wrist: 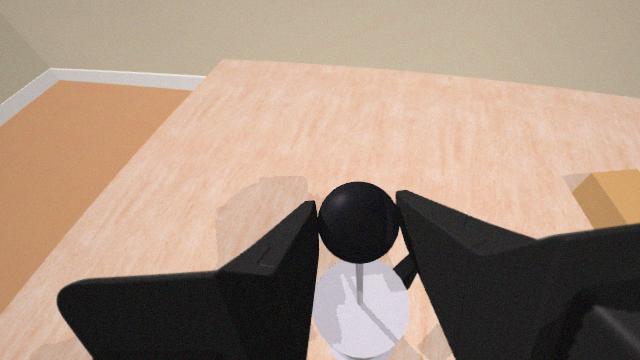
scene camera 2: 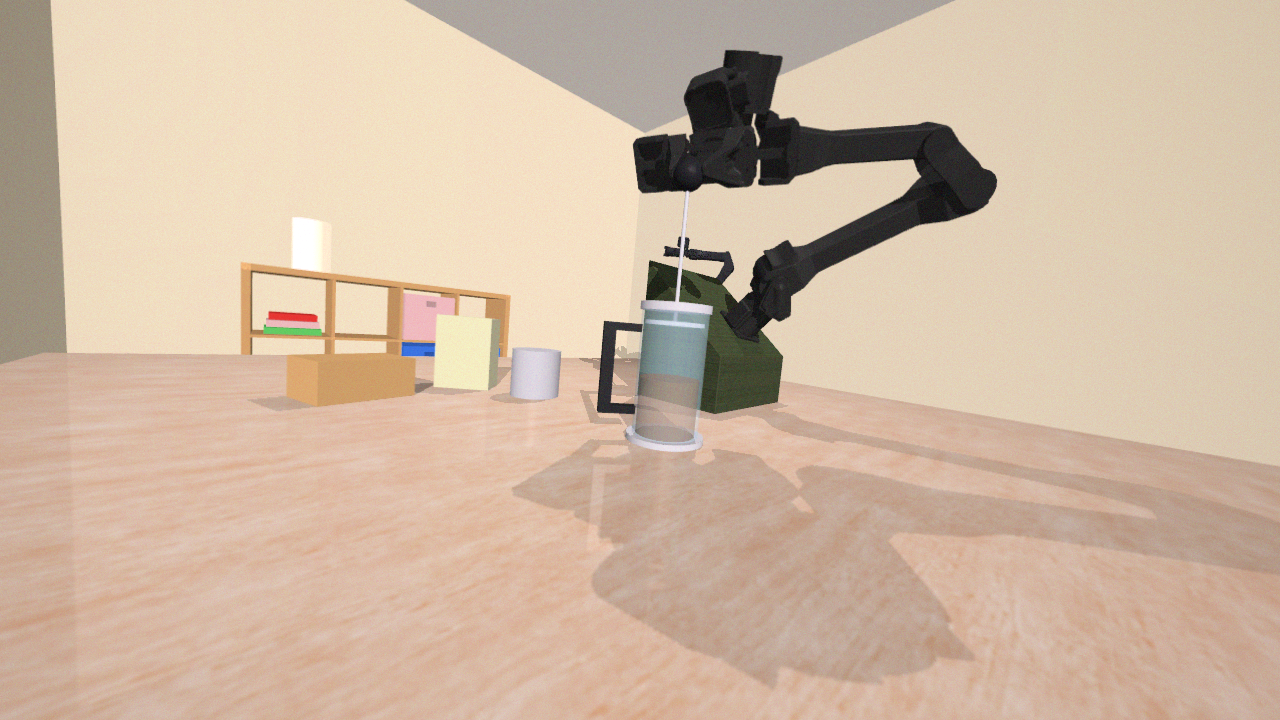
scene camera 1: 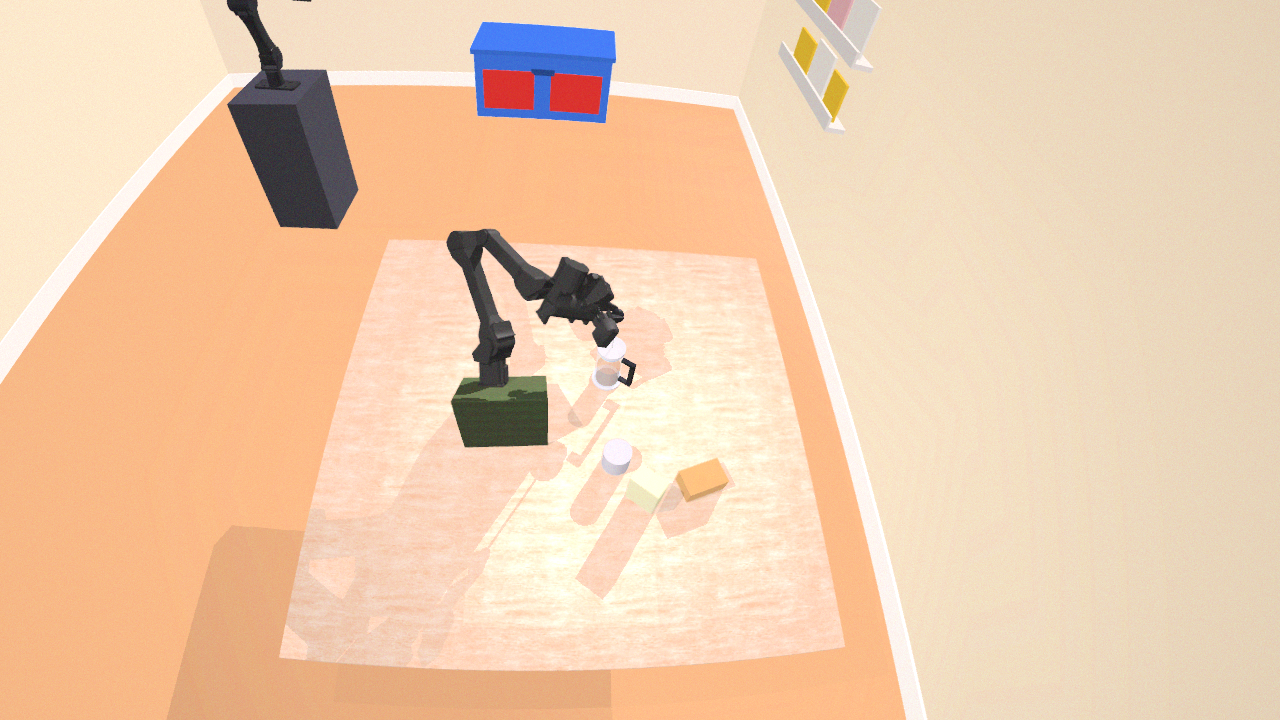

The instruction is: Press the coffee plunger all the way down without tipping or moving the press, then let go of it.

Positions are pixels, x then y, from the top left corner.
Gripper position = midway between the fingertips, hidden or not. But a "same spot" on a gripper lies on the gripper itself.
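The wrist view shows me my gripper and a coffee press. My gripper shows in scene camera 2 (687, 172) as well, and the coffee press shows in scene camera 2 (673, 335). Scene camera 1 shows my gripper and the coffee press too. On my gripper (scene camera 1: 609, 306) and (wrist: 307, 246) are one and the same spot. On the coffee press (wrist: 358, 300) and (scene camera 1: 612, 344) are the same spot.
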